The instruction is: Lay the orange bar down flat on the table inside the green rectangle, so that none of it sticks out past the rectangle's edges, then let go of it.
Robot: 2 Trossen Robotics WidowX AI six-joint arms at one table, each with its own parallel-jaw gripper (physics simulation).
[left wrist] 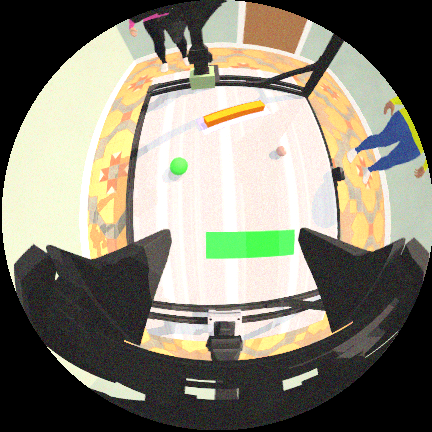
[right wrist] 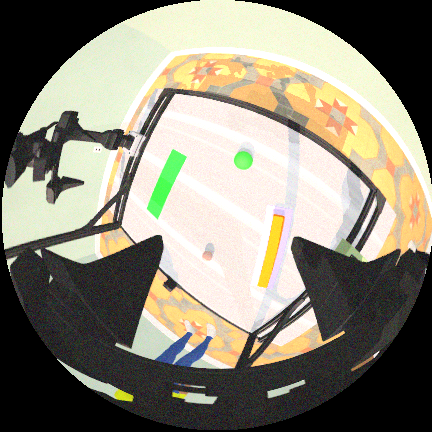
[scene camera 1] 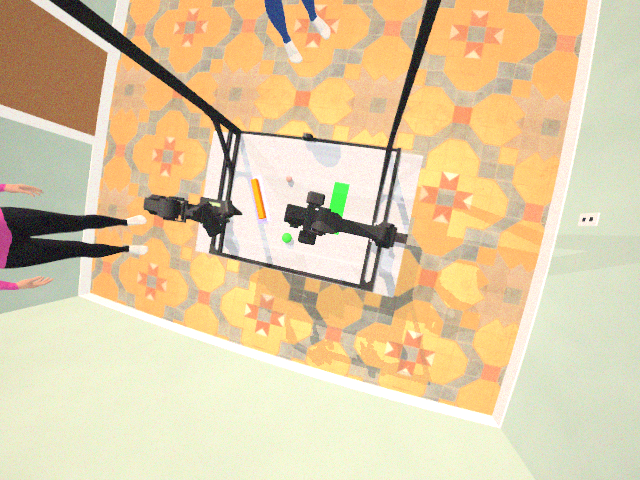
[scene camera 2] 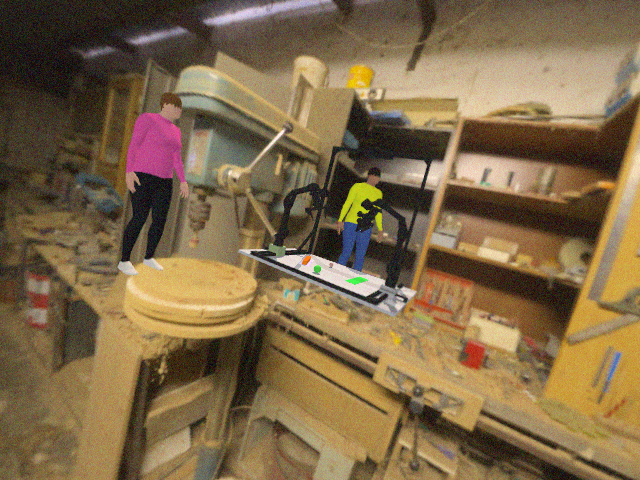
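Seen in the pictures: left gripper, between the fingertips: [left wrist: 237, 235] [right wrist: 88, 162] [scene camera 2: 358, 232]; right gripper, between the fingertips: [left wrist: 184, 39] [right wrist: 229, 243] [scene camera 1: 235, 217] [scene camera 2: 319, 219]; left arm's base, origin of its link: [left wrist: 224, 328] [right wrist: 128, 141] [scene camera 2: 390, 286]; right arm's base, origin of its link: [left wrist: 201, 70] [scene camera 2: 278, 245].
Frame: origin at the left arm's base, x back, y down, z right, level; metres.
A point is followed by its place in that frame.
Observation:
The orange bar [scene camera 1: 258, 198] @[x -0.705, y 0.030, z 0.042 m] [scene camera 2: 306, 259] @[x -0.683, y 0.030, z -0.010 m] [left wrist: 234, 113] @[x -0.692, y 0.035, z 0.037 m] [right wrist: 271, 251] @[x -0.707, y 0.030, z 0.030 m] lies flat on the table, on a pale lilac patch, well apart from the green rectangle [scene camera 1: 339, 198] @[x -0.259, y 0.062, z 0.137 m] [scene camera 2: 356, 280] @[x -0.262, y 0.062, z 0.064 m] [left wrist: 250, 244] @[x -0.261, y 0.062, z 0.075 m] [right wrist: 167, 184] @[x -0.281, y 0.062, z 0.071 m]. In scene camera 1 the left arm covers part of the rectangle. My left gripper [left wrist: 237, 235] @[x -0.320, y -0.289, z -0.001 m] is open and empty, high above the table on the rectangle's side. My right gripper [right wrist: 229, 243] @[x -0.619, y -0.302, z -0.068 m] is open and empty, above the table on the bar's side. In the right wrist view the bar appears between its fingertips, nearer the right-hand one, and far below.
A green ball [scene camera 1: 286, 237] @[x -0.488, y 0.011, z -0.132 m] [scene camera 2: 317, 269] @[x -0.479, y 0.033, z -0.158 m] [left wrist: 179, 166] @[x -0.482, y 0.014, z -0.126 m] [right wrist: 243, 160] @[x -0.503, y 0.011, z -0.135 m] and a small pink ball [scene camera 1: 288, 178] @[x -0.554, y 0.029, z 0.184 m] [scene camera 2: 330, 265] @[x -0.554, y 0.048, z 0.168 m] [left wrist: 281, 150] @[x -0.549, y 0.030, z 0.179 m] [right wrist: 207, 255] @[x -0.560, y 0.032, z 0.173 m] lie between the bar's and rectangle's ends of the table. A black frame [scene camera 1: 289, 269] @[x -0.443, y 0.047, z -0.308 m] runs round the table, with tall posts.

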